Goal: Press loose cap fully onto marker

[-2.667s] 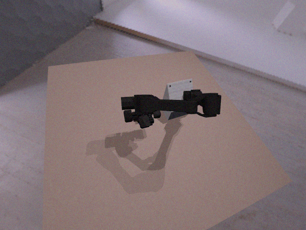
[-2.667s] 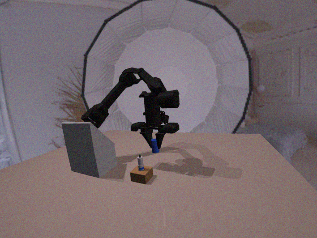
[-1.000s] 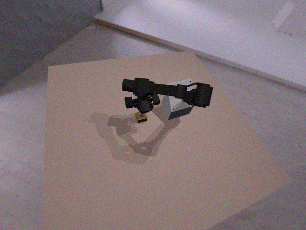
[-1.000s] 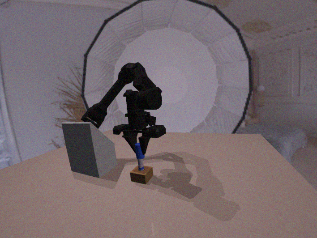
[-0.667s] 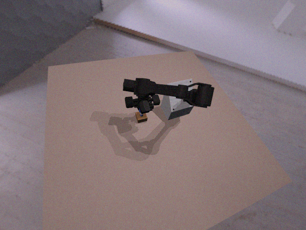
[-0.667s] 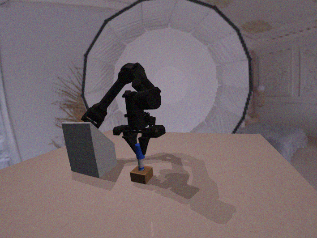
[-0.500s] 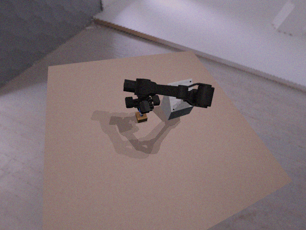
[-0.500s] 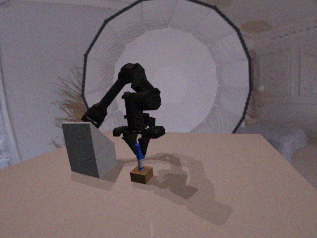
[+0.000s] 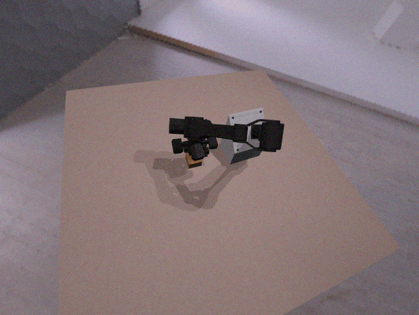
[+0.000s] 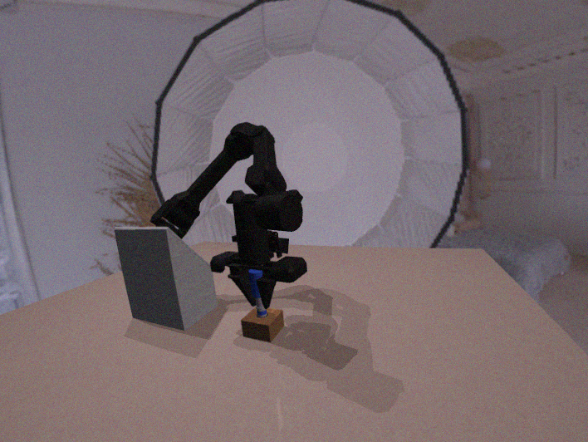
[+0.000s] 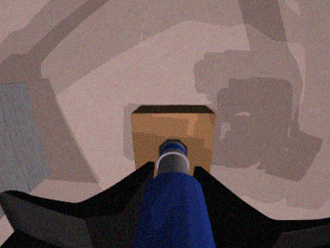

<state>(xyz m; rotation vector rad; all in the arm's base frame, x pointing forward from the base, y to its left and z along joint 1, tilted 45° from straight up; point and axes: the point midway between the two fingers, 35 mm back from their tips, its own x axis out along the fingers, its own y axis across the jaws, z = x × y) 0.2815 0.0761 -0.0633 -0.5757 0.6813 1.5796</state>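
The brown holder block is 40 mm below my gripper tip. Also, from my gripper tip: blue cap: 50 mm above.
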